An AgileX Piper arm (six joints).
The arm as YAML. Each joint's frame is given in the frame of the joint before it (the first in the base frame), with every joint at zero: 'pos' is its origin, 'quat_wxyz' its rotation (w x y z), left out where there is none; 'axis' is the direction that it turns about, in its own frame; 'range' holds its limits. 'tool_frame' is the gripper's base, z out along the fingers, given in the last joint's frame.
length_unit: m
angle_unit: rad
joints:
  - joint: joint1
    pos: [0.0, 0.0, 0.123]
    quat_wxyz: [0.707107, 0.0, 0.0, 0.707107]
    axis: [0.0, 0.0, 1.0]
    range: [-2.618, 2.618]
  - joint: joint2
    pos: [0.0, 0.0, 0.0]
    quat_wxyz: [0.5, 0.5, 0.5, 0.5]
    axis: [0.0, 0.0, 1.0]
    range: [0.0, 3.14]
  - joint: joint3
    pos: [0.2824, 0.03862, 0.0]
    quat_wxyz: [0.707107, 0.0, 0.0, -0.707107]
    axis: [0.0, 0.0, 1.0]
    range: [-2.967, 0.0]
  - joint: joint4
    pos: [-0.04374, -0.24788, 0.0]
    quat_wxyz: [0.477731, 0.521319, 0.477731, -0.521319]
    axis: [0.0, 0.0, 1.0]
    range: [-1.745, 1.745]
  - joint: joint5
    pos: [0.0, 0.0, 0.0]
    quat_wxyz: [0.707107, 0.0, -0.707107, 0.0]
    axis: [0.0, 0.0, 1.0]
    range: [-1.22, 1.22]
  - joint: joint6
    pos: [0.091, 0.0, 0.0]
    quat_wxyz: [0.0, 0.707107, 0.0, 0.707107]
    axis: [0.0, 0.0, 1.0]
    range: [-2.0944, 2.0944]
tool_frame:
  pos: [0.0, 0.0, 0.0]
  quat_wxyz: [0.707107, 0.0, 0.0, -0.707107]
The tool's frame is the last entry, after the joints.
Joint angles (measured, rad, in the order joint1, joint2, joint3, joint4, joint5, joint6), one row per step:
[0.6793, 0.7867, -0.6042, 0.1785, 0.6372, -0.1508]
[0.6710, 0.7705, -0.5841, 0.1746, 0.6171, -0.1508]
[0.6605, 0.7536, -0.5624, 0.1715, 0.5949, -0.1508]
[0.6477, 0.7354, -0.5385, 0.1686, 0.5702, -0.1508]
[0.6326, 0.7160, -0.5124, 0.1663, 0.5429, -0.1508]
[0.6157, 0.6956, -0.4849, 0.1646, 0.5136, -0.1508]
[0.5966, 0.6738, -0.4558, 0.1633, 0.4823, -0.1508]
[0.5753, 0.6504, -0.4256, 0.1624, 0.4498, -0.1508]
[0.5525, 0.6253, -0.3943, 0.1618, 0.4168, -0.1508]
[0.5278, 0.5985, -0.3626, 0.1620, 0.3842, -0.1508]
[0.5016, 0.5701, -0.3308, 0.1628, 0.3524, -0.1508]
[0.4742, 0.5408, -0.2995, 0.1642, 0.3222, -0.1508]
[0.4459, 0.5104, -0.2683, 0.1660, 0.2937, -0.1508]
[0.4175, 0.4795, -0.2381, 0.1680, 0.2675, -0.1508]
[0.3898, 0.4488, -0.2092, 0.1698, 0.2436, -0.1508]
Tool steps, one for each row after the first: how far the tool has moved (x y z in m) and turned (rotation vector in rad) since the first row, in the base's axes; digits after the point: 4 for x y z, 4 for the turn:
[-0.0010, -0.0029, -0.0028, 0.0066, -0.0150, -0.0114]
[-0.0019, -0.0061, -0.0058, 0.0144, -0.0306, -0.0254]
[-0.0027, -0.0096, -0.0093, 0.0231, -0.0474, -0.0421]
[-0.0036, -0.0134, -0.0131, 0.0328, -0.0653, -0.0615]
[-0.0045, -0.0174, -0.0172, 0.0436, -0.0844, -0.0830]
[-0.0054, -0.0217, -0.0216, 0.0553, -0.1049, -0.1071]
[-0.0065, -0.0262, -0.0260, 0.0677, -0.1269, -0.1335]
[-0.0078, -0.0309, -0.0307, 0.0805, -0.1500, -0.1615]
[-0.0093, -0.0358, -0.0354, 0.0937, -0.1738, -0.1915]
[-0.0111, -0.0408, -0.0402, 0.1071, -0.1983, -0.2230]
[-0.0130, -0.0457, -0.0449, 0.1201, -0.2228, -0.2555]
[-0.0152, -0.0506, -0.0497, 0.1326, -0.2471, -0.2887]
[-0.0175, -0.0552, -0.0544, 0.1442, -0.2711, -0.3216]
[-0.0198, -0.0596, -0.0590, 0.1546, -0.2946, -0.3533]

